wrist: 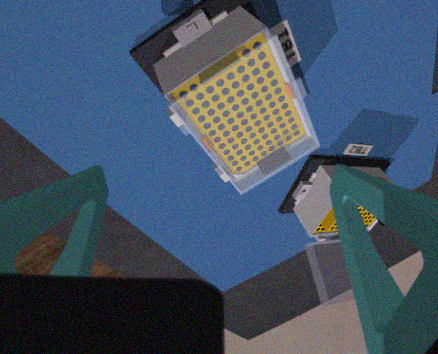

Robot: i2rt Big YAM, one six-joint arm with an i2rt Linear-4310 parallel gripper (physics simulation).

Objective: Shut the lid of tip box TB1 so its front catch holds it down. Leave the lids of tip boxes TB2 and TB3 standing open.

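Frame: origin at the arm's base, x ahead, y left, z up, level; metres.
Seen in the pictures: gripper, fingertip midpoint: [218, 177].
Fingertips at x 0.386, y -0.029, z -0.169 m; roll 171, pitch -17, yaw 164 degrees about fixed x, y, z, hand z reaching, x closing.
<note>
A point is followed by its place in that frame.
Tip box TB1 [215, 50] @(x 0.351, y -0.019, z -0.294 m), grey with a yellow, many-holed rack, is at the upper middle of the wrist view. Its clear lid [242, 185] @(x 0.367, y 0.096, z -0.265 m) lies over the rack. Whether the front catch holds the lid cannot be made out. My gripper [218, 177] @(x 0.386, y -0.029, z -0.170 m) is wide open and empty, its green fingers apart at left and right, with TB1 farther off beyond them. Tip box TB2 [312, 210] @(x 0.283, y 0.250, z -0.304 m) is at the right, partly hidden by the right finger. Its clear lid [316, 272] @(x 0.313, y 0.295, z -0.240 m) stands open toward the bottom of the view. TB3 does not show.
The boxes stand on a blue mat [125, 140] @(x 0.453, y 0.055, z -0.342 m). A dark grey surface [260, 310] @(x 0.413, y 0.652, z -0.346 m) and a pale surface [295, 325] lie beyond its edge. A brown wood-grained thing [40, 252] shows behind the left finger. A black part [100, 320] covers the lower left.
</note>
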